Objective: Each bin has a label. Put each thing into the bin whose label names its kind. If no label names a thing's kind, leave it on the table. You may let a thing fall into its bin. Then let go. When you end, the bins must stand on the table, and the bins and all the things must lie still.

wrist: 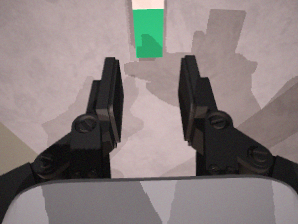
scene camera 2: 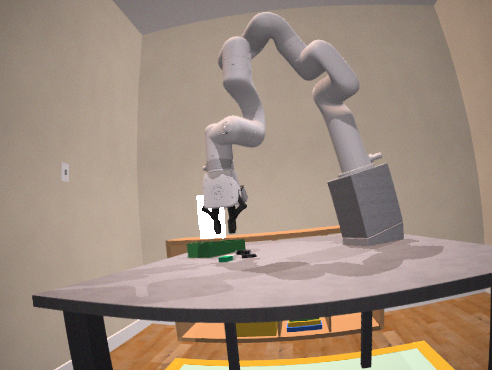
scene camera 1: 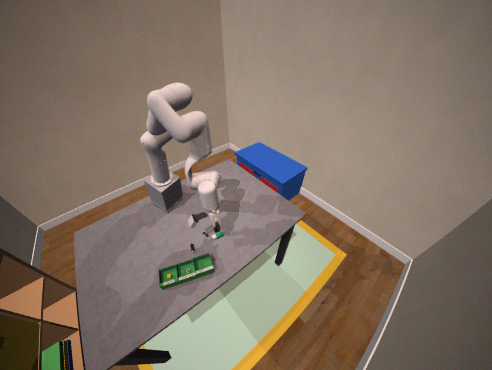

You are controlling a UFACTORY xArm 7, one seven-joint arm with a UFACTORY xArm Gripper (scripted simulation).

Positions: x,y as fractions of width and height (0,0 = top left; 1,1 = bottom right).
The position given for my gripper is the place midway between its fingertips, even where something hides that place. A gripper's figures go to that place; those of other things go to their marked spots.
Scene:
My gripper (scene camera 2: 0.46,0.63) is 90 cm from the lens. A green three-compartment bin (scene camera 2: 0.44,0.67) is 105 cm from the lens.

